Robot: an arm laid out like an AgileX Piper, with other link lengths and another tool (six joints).
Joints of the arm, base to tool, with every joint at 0 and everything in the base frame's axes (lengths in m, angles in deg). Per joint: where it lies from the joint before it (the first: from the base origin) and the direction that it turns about. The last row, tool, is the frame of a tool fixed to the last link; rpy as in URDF.
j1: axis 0 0 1 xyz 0 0 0.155
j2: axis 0 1 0 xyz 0 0 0
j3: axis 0 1 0 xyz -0.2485 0 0.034
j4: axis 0.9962 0 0.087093 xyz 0.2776 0 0.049
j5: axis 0 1 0 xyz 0 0 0
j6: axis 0.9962 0 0.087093 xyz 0.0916 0 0.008
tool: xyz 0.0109 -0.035 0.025 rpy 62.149 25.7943 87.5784
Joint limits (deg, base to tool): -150..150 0..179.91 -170..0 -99.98..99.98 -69.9..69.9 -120..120
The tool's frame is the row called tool.
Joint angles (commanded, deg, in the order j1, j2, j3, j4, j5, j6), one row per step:
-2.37 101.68 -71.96 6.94 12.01 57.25
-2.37 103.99 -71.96 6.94 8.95 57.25
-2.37 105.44 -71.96 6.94 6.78 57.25
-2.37 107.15 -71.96 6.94 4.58 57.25
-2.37 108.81 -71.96 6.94 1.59 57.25
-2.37 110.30 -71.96 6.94 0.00 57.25
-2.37 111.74 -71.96 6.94 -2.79 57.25
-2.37 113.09 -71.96 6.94 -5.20 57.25
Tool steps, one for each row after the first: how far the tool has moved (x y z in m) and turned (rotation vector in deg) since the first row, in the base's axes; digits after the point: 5 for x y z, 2 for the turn. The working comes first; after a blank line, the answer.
Tool pose at each row, in the base's axes (x y z in m, rotation vector in deg; the steps are taken from these numbers as rounded here):
0.41962 -0.05160 0.21636 112.37 43.65 69.90
0.42582 -0.05251 0.20320 111.73 43.02 70.23
0.42972 -0.05314 0.19518 111.12 42.49 70.62
0.43357 -0.05377 0.18515 110.68 42.08 70.80
0.43805 -0.05461 0.17649 109.55 41.20 71.61
0.44044 -0.05506 0.16718 109.42 41.05 71.53
0.44404 -0.05583 0.15985 108.27 40.19 72.36
0.44693 -0.05649 0.15269 107.35 39.52 72.98

0.00620 -0.00091 -0.01316 -0.19 -0.72 -0.33
0.01010 -0.00154 -0.02118 -0.34 -1.42 -0.57
0.01395 -0.00217 -0.03121 -0.50 -1.88 -0.80
0.01843 -0.00301 -0.03987 -0.73 -3.19 -1.12
0.02082 -0.00346 -0.04918 -0.84 -3.27 -1.27
0.02442 -0.00423 -0.05651 -1.08 -4.60 -1.56
0.02731 -0.00489 -0.06367 -1.29 -5.63 -1.79

